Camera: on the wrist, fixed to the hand. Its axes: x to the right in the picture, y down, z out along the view.
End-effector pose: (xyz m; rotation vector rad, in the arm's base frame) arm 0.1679 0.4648 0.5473 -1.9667 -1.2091 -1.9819
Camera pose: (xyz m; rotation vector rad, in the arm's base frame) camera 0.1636 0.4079 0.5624 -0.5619 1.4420 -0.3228
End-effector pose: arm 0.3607 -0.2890 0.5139 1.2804 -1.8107 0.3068
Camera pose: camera 0.3446 -0.2384 0.5395 -2.1807 -1.2605 1.5566
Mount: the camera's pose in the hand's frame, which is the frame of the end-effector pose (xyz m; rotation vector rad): -0.0115 0.0430 -0.0387 -0.1156 0.7395 2.9790
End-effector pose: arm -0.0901 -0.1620 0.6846 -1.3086 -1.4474 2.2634
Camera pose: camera -0.0416 -0.1650 0.6512 1.5299 -0.9078 0.0518
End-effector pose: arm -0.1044 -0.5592 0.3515 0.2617 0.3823 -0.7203
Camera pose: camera -0.0926 -0.5074 0.3260 0.6117 0.3021 2.3717
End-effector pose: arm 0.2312 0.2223 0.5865 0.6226 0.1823 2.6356
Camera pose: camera 0.2069 0.1774 0.5569 0.3388 0.4103 -0.6066
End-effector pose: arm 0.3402 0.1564 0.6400 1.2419 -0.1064 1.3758
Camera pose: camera 0.2817 0.1638 0.6410 0.4574 0.9550 -1.7450
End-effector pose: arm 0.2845 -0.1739 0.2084 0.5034 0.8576 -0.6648
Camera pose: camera 0.2894 -0.1155 0.2020 1.2120 -0.0135 2.3549
